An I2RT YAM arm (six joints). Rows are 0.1 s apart.
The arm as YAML. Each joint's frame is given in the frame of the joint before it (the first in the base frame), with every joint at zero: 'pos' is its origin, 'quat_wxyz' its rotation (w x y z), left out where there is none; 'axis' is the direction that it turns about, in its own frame. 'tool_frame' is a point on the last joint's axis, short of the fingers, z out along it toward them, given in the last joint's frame.
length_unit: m
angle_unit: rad
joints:
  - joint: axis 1
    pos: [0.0, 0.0, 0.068]
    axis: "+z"
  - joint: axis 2
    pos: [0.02, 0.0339, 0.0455]
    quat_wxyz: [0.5, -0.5, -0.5, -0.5]
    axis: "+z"
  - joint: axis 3
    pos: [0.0, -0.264, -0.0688]
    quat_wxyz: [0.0, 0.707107, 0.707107, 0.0]
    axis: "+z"
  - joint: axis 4
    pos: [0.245, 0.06, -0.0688]
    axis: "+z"
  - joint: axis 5
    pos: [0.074, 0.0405, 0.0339]
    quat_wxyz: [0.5, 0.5, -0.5, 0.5]
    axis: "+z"
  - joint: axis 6
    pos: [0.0, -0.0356, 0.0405]
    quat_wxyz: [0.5, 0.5, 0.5, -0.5]
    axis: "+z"
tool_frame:
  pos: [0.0, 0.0, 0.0]
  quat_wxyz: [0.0, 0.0, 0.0, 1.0]
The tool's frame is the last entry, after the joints.
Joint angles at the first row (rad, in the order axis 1, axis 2, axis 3, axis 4, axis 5, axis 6):
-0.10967, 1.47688, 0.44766, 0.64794, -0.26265, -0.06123
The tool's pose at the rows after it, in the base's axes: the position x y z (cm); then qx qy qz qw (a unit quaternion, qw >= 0):
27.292 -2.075 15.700 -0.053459 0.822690 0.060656 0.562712
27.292 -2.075 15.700 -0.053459 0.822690 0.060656 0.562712
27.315 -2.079 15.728 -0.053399 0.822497 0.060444 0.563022
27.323 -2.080 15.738 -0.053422 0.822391 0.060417 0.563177
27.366 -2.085 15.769 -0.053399 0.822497 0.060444 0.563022
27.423 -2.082 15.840 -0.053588 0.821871 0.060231 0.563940
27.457 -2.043 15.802 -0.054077 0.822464 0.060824 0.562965
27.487 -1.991 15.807 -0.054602 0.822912 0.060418 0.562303
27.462 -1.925 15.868 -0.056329 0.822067 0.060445 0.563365
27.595 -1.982 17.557 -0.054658 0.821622 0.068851 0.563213
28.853 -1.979 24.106 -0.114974 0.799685 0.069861 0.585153
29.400 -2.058 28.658 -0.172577 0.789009 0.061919 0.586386
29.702 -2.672 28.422 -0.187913 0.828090 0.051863 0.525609
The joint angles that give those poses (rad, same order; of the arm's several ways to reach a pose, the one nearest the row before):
-0.10966, 1.47689, 0.44768, 0.64792, -0.26263, -0.06122
-0.10966, 1.47689, 0.44768, 0.64792, -0.26263, -0.06122
-0.10966, 1.47686, 0.44881, 0.64753, -0.26225, -0.06122
-0.10967, 1.47687, 0.44917, 0.64756, -0.26226, -0.06122
-0.10968, 1.47729, 0.45148, 0.64528, -0.26227, -0.06123
-0.10930, 1.47725, 0.45414, 0.64488, -0.26189, -0.06123
-0.10775, 1.47956, 0.45530, 0.64374, -0.26187, -0.06122
-0.10547, 1.47996, 0.45683, 0.64108, -0.25959, -0.06199
-0.10318, 1.47685, 0.45605, 0.64143, -0.25959, -0.06351
-0.10663, 1.41849, 0.49725, 0.54225, -0.27486, -0.05246
-0.11119, 1.31363, 0.69676, 0.28518, -0.35419, -0.14286
-0.11885, 1.28537, 0.86690, 0.07877, -0.41716, -0.25235
-0.13714, 1.31973, 0.94588, -0.12874, -0.40837, -0.33970

